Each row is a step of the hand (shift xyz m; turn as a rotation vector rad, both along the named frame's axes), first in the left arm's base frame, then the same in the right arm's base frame.
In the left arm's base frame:
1: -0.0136 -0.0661 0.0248 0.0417 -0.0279 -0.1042
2: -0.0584 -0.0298 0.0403 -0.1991 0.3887 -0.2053
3: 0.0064 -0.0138 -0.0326 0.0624 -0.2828 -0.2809
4: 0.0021 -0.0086 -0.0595 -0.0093 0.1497 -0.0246
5: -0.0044 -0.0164 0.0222 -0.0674 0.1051 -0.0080
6: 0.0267 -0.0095 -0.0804 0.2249 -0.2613 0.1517
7: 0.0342 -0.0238 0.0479 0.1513 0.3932 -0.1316
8: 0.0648 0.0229 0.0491 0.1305 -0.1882 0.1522
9: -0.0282 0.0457 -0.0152 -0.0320 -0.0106 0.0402
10: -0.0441 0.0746 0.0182 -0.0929 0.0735 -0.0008
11: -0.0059 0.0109 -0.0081 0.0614 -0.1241 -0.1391
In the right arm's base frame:
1: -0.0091 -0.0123 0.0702 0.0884 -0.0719 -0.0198
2: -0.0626 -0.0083 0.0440 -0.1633 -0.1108 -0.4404
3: 0.0229 -0.0277 -0.0017 0.2378 -0.2973 0.1335
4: 0.0300 -0.0489 -0.0180 -0.0283 0.0331 -0.1456
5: -0.0103 0.0090 0.0244 -0.0771 0.0007 -0.0986
6: 0.0609 -0.0536 -0.0261 0.1831 0.1298 0.3025
7: 0.0135 0.0453 0.0424 0.1085 0.1204 -0.4105
8: 0.0299 0.0790 0.0010 0.0854 0.1118 0.2363
9: -0.0273 -0.0084 -0.0479 -0.0435 0.0118 0.0268
10: -0.0620 0.0210 -0.0596 -0.0959 -0.0182 -0.0671
11: -0.0038 -0.0051 -0.0134 0.1410 -0.1262 0.0519

